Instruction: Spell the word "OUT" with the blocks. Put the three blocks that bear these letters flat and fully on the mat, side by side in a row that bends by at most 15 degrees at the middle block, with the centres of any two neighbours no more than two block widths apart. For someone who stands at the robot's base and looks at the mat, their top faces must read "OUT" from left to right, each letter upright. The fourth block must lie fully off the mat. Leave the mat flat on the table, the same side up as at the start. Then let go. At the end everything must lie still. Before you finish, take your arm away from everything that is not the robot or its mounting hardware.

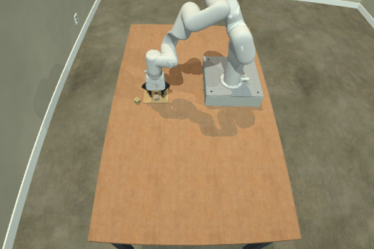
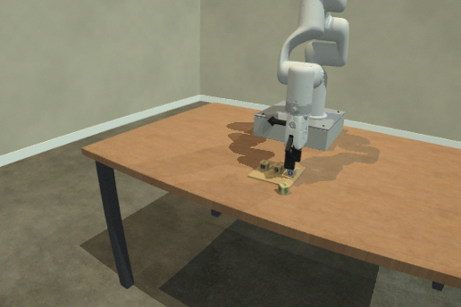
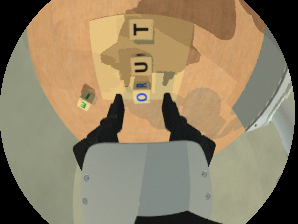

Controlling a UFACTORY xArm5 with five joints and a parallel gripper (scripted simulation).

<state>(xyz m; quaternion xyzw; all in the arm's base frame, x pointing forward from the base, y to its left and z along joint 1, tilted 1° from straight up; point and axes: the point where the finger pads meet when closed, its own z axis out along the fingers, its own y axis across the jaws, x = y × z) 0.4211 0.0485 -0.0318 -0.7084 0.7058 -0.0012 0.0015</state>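
The U block lies 5 cm to the right of my hand and 4 cm below it. Round my hand: tan mat: 5 cm to the right, 5 cm below.
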